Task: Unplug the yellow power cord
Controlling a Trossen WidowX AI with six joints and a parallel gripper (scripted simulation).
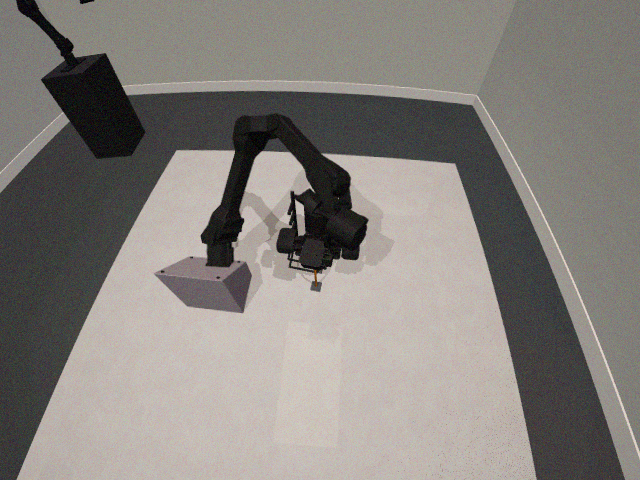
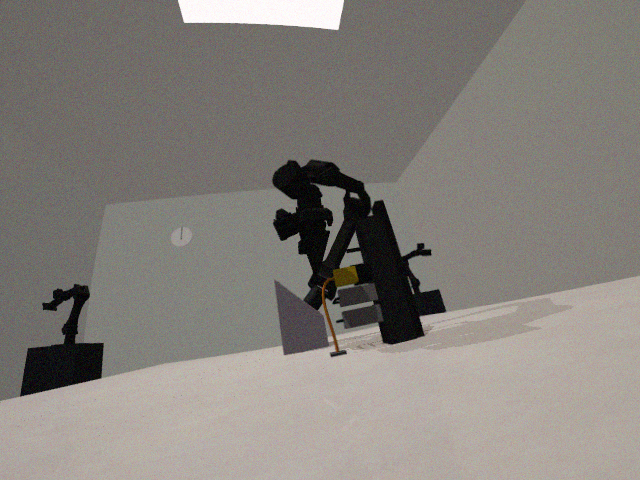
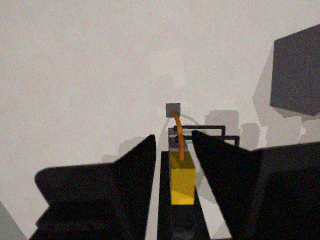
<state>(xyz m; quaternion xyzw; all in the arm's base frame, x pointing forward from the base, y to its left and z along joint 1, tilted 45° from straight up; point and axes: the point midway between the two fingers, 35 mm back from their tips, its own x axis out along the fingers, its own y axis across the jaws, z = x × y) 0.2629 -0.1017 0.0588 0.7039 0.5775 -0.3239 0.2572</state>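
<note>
The yellow plug lies 80 mm to the left of my gripper tip and 10 mm below it.
</note>
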